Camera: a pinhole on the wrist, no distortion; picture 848 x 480 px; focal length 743.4 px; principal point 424.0 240.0 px. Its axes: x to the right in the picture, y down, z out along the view. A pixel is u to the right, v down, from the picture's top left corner.
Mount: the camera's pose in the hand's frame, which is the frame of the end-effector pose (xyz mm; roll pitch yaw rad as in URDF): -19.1 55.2 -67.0 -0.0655 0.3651 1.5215
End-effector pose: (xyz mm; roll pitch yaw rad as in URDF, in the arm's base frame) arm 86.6 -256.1 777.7 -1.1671 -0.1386 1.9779
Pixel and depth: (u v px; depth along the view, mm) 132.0 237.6 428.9
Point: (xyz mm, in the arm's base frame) -240.2 -462.6 876.9
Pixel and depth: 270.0 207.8 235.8
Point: -83.9 -350.9 755.4
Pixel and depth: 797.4 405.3 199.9
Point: -44.2 -360.3 597.7
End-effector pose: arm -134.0 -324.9 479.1 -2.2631 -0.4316 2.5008
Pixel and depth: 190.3 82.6 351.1
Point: -353.9 -392.2 263.2
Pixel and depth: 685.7 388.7 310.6
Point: -155.6 -266.1 147.9
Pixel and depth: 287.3 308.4 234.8
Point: -194.3 -359.8 290.6
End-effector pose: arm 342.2 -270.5 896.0 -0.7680 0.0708 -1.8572
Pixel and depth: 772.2 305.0 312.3
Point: 682.9 -307.5 811.0
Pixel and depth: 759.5 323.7 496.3
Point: 883.0 -331.8 818.7
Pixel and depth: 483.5 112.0 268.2
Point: 574.0 -355.2 904.7
